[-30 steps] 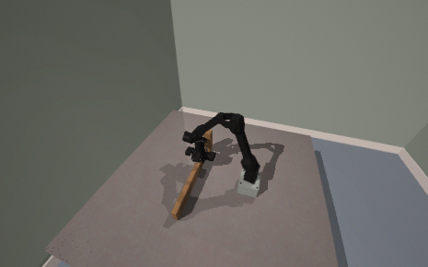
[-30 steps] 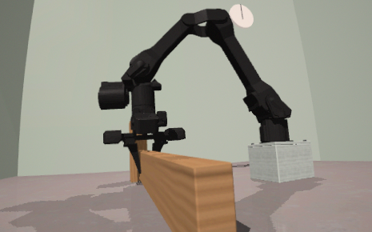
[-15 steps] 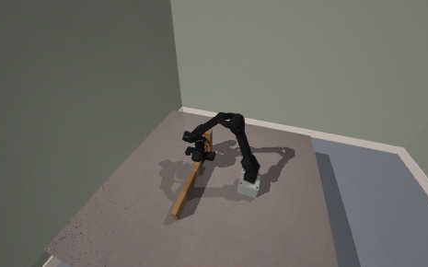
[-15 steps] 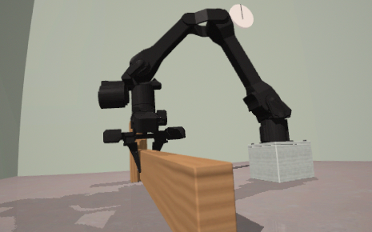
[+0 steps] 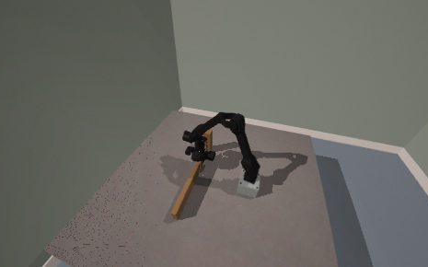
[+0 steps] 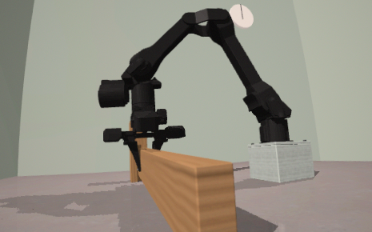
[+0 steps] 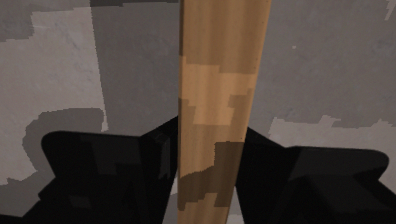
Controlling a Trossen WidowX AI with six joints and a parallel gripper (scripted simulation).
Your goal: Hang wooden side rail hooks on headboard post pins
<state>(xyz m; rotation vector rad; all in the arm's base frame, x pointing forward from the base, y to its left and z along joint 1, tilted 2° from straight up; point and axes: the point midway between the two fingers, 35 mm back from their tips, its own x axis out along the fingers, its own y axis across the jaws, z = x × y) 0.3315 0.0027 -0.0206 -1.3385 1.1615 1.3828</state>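
The headboard post is 15 cm to the right of my gripper tip, 5 cm above it and 4 cm ahead of it.
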